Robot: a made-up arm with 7 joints. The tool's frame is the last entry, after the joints. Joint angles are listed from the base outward. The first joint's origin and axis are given. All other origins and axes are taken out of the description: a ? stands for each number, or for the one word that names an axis. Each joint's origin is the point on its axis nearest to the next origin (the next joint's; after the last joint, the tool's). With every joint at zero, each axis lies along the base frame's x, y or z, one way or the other. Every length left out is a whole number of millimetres.
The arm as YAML. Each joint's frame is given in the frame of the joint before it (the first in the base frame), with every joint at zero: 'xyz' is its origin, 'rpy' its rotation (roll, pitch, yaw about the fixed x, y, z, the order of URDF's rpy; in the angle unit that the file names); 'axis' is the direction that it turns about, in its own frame. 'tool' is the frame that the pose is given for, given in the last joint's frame.
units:
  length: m
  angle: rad
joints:
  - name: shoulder
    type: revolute
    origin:
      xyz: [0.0, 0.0, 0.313]
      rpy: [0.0, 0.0, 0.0]
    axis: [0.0, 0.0, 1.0]
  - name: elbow
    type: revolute
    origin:
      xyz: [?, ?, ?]
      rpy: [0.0, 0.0, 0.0]
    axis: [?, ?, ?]
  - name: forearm
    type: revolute
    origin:
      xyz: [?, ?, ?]
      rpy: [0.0, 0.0, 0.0]
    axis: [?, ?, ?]
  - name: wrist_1
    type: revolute
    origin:
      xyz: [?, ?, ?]
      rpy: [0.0, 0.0, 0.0]
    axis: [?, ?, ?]
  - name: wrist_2
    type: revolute
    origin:
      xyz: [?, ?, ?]
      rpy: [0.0, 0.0, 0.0]
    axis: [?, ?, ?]
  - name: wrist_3
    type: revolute
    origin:
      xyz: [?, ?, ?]
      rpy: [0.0, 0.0, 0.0]
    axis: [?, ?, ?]
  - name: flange
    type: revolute
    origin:
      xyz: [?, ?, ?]
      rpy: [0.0, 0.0, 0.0]
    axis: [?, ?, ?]
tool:
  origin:
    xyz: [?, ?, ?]
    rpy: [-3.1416, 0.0, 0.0]
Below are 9 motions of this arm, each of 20 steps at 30 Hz.
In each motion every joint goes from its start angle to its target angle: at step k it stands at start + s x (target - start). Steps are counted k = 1, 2, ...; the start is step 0. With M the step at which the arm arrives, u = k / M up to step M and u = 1 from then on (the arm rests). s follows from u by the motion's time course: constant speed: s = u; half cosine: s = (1 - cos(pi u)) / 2; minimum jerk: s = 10 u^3 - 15 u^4 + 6 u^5.
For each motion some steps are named. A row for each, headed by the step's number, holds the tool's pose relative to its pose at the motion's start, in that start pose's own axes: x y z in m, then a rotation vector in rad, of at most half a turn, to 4 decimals.
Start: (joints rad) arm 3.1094 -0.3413 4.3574 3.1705 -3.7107 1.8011 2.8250
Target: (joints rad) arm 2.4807 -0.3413 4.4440 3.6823 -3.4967 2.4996 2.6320
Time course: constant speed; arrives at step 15
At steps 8, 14, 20:
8: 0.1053 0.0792 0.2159 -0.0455 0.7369 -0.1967
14: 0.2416 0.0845 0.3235 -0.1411 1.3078 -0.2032
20: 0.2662 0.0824 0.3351 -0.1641 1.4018 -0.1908

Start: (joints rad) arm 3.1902 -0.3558 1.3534 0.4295 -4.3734 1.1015 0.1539
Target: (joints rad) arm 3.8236 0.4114 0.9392 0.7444 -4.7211 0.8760 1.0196
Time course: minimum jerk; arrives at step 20
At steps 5, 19, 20:
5: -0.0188 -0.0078 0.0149 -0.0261 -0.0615 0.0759
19: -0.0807 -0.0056 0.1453 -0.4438 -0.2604 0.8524
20: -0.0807 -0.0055 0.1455 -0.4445 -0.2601 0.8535

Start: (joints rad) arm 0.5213 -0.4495 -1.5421 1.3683 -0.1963 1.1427 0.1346
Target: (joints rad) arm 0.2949 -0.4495 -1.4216 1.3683 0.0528 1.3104 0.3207
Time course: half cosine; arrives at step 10
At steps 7, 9, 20:
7: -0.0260 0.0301 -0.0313 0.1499 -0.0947 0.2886
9: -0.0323 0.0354 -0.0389 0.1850 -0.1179 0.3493
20: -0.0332 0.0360 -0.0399 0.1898 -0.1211 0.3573

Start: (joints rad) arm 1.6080 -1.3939 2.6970 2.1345 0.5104 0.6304 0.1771
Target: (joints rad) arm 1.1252 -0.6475 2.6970 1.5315 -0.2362 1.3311 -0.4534
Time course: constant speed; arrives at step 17
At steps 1, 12, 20:
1: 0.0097 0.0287 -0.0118 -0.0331 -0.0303 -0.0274
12: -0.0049 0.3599 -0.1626 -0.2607 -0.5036 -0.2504
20: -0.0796 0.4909 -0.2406 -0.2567 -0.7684 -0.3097

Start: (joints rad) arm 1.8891 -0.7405 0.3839 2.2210 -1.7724 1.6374 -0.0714
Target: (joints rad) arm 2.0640 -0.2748 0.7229 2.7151 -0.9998 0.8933 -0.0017
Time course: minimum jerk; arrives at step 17
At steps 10, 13, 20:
10: 0.1049 -0.0810 -0.0516 0.8388 0.5787 0.2818
13: 0.1260 -0.0908 -0.0515 1.1522 0.7190 0.4994
20: 0.1315 -0.0939 -0.0460 1.2592 0.7536 0.5924

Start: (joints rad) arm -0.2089 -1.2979 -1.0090 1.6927 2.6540 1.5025 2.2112
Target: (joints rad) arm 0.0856 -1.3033 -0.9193 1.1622 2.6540 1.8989 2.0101
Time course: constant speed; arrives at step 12
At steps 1, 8, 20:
1: 0.0043 -0.0227 -0.0267 0.0069 -0.0202 0.0251
8: 0.0842 -0.1461 -0.2086 0.0430 -0.1752 0.2003
20: 0.1603 -0.1838 -0.3003 0.0577 -0.2756 0.2974

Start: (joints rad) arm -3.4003 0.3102 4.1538 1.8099 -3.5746 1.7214 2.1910
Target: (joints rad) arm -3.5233 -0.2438 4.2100 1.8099 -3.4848 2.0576 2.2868
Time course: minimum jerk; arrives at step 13
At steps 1, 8, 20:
1: -0.0010 0.0002 -0.0012 -0.0011 -0.0017 0.0000
8: -0.1399 0.0697 -0.2296 -0.2079 -0.2826 -0.0642
20: -0.1727 0.1123 -0.3326 -0.2978 -0.3831 -0.1291

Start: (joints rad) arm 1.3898 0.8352 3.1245 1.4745 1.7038 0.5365 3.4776
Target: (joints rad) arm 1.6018 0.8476 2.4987 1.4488 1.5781 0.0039 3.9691
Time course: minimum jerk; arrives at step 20
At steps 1, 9, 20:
1: -0.0004 0.0002 -0.0003 -0.0005 -0.0011 0.0006
9: -0.1304 0.0488 -0.1169 -0.1892 -0.3611 0.2249
20: -0.2753 0.0615 -0.3267 -0.5481 -0.8505 0.5413

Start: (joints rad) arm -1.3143 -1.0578 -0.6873 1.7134 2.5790 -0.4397 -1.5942
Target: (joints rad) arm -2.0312 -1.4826 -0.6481 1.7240 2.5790 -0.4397 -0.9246
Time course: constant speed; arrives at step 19
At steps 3, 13, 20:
3: 0.0457 -0.0302 -0.0612 0.0805 0.1030 0.1090
13: 0.1182 -0.1133 -0.3137 0.4544 0.3466 0.4251
20: 0.0976 -0.1401 -0.4810 0.7358 0.4018 0.5668

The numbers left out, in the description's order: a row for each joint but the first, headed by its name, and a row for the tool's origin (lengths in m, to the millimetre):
elbow: xyz 0.0 0.0 0.0, axis 0.0 1.0 0.0
forearm: xyz 0.0 0.0 0.33, axis 0.0 0.0 1.0
wrist_1: xyz 0.036 0.0 0.0, axis 0.0 -1.0 0.0
wrist_2: xyz 0.099 0.0 -0.436, axis 0.0 0.0 -1.0
wrist_3: xyz 0.0 0.0 0.0, axis 0.0 1.0 0.0
flange: xyz 0.098 0.0 -0.125, axis 0.0 0.0 -1.0
tool: xyz 0.0 0.0 0.0

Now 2 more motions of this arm.
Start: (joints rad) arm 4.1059 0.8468 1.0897 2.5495 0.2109 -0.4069 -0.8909
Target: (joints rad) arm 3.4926 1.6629 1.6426 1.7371 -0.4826 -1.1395 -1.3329
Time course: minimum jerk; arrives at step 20
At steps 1, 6, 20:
1: -0.0008 0.0004 0.0000 -0.0007 -0.0006 -0.0010
6: -0.1098 0.0570 -0.0139 -0.0821 -0.0757 -0.1226
20: -0.3481 0.2625 -0.2561 -0.4780 -0.0866 -0.3854

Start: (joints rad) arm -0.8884 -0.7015 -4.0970 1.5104 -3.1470 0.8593 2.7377
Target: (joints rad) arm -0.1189 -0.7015 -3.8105 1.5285 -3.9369 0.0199 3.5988
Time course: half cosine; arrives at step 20
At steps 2, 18, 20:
2: 0.0115 -0.0136 -0.0004 0.0356 0.0041 0.0184
18: 0.4388 -0.3289 -0.2519 1.0179 -0.0285 0.0806
20: 0.4484 -0.3315 -0.2619 1.0272 -0.0279 0.0709

